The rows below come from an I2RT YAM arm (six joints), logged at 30 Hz.
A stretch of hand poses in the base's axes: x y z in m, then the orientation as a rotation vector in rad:
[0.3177, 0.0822, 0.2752, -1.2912, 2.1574, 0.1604]
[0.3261, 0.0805, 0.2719, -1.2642, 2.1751, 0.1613]
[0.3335, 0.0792, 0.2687, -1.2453, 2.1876, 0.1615]
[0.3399, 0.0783, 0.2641, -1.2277, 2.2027, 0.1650]
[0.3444, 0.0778, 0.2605, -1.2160, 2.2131, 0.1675]
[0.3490, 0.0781, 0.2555, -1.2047, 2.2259, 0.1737]
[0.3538, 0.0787, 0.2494, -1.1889, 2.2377, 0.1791]
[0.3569, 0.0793, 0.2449, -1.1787, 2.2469, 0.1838]
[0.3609, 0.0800, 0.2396, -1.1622, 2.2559, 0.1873]
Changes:
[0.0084, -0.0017, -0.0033, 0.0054, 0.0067, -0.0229]
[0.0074, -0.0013, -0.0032, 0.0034, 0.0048, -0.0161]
[0.0064, -0.0009, -0.0046, 0.0037, 0.0087, -0.0153]
[0.0045, -0.0005, -0.0036, 0.0024, 0.0062, -0.0102]
[0.0046, 0.0003, -0.0050, 0.0035, 0.0098, -0.0098]
[0.0048, 0.0006, -0.0061, 0.0051, 0.0075, -0.0126]
[0.0031, 0.0006, -0.0045, 0.0034, 0.0067, -0.0083]
[0.0040, 0.0007, -0.0053, 0.0052, 0.0044, -0.0126]

